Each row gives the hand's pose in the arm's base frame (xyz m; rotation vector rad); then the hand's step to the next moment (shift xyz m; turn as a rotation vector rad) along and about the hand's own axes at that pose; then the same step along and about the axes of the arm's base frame.
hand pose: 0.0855 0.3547 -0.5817 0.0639 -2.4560 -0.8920
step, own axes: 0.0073 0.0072 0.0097 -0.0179 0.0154 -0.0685
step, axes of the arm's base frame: -0.0101 0.0097 0.0015 0.0509 -0.0242 0.0455
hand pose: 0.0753 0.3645 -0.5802 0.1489 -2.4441 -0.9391
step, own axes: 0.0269 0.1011 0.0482 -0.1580 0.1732 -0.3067
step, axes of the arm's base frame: -0.0393 0.0975 0.0470 0.3033 -0.0082 0.2387
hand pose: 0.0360 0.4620 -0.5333 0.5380 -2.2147 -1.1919
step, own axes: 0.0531 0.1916 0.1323 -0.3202 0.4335 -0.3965
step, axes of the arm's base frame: -0.1412 0.1518 0.1186 0.4633 0.1666 0.4531
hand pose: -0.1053 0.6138 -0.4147 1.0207 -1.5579 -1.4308
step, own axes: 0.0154 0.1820 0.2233 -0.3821 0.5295 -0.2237
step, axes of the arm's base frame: -0.2223 0.0787 0.1662 0.3219 0.2936 0.5353
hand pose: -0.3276 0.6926 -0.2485 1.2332 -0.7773 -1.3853
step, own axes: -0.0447 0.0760 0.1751 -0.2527 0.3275 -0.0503
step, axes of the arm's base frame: -0.1500 -0.0039 0.1262 0.1134 0.1819 0.3573
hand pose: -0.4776 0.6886 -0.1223 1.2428 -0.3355 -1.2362
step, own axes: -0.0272 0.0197 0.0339 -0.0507 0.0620 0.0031
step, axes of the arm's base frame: -0.0261 0.0017 0.0399 0.0107 0.0302 0.0735
